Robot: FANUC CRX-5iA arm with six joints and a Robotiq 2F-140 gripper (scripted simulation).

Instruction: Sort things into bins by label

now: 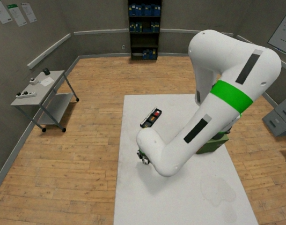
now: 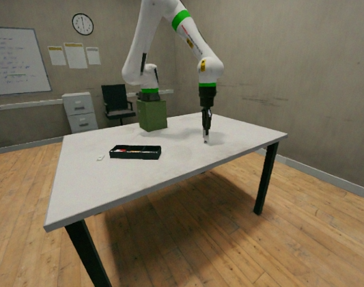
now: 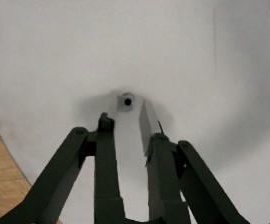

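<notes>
Right now my hand is 80 mm past the yellow ring, 320 mm to the left of it and 40 mm above it. The rest, counted from my hand: black bin tray: 150 mm behind, 390 mm to the right, 40 mm below; then red piece: 220 mm behind, 440 mm to the right, 40 mm below; then orange object: 160 mm behind, 380 mm to the right, 40 mm below.
</notes>
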